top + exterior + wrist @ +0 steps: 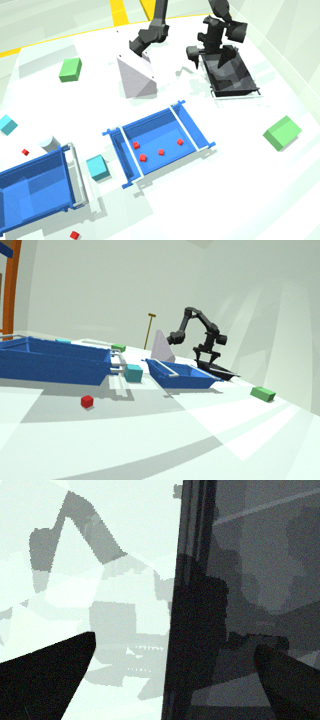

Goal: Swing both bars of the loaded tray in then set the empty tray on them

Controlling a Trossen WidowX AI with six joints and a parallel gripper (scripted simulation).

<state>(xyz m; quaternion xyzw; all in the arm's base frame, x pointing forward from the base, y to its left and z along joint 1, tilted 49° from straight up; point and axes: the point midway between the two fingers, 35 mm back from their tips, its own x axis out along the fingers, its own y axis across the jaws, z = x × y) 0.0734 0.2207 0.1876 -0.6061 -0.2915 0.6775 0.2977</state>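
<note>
Now: the black tray 9 cm to the left of my gripper tip and 1 cm below it. From my gripper tip the other things lie so: cylinder 25 cm ahead, 61 cm to the right, 2 cm below.
</note>
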